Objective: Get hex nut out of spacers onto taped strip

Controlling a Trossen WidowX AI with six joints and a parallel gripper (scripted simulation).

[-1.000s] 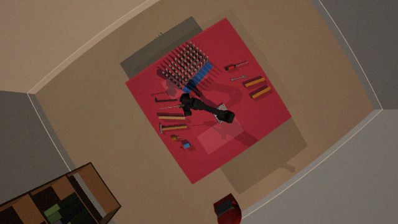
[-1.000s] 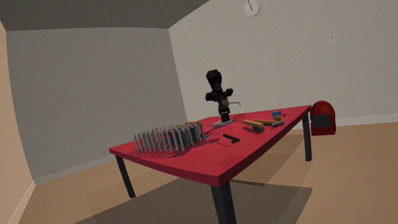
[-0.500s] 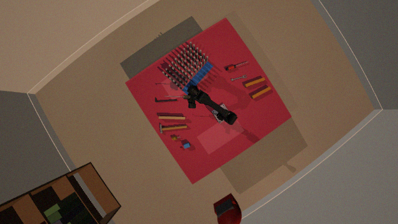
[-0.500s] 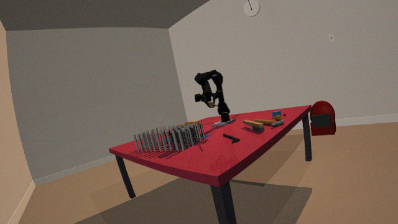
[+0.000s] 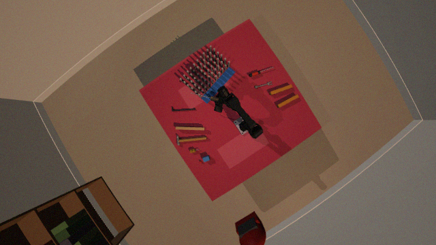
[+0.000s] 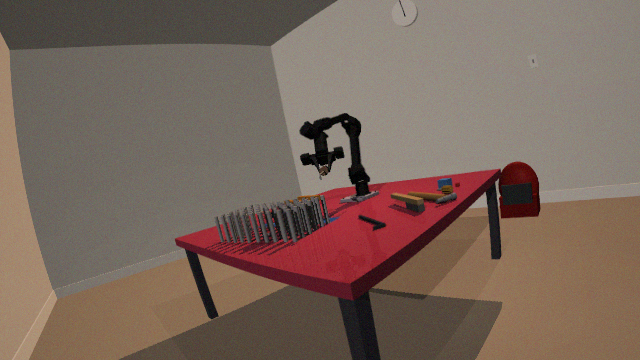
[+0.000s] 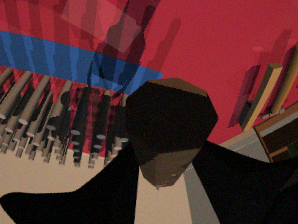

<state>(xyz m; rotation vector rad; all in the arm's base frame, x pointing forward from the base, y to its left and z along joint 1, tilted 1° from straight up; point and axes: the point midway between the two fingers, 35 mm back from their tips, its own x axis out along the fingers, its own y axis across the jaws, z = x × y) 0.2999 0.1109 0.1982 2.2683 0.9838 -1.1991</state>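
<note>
My gripper tip is 140 mm short of the blue taped strip, 100 mm to the left of it and 180 mm above it. From my gripper tip the other things lie so: yellow item: 300 mm behind, 390 mm to the left, 170 mm below; wrench: 60 mm behind, 480 mm to the right, 180 mm below; blue cube: 420 mm behind, 320 mm to the left, 160 mm below.
</note>
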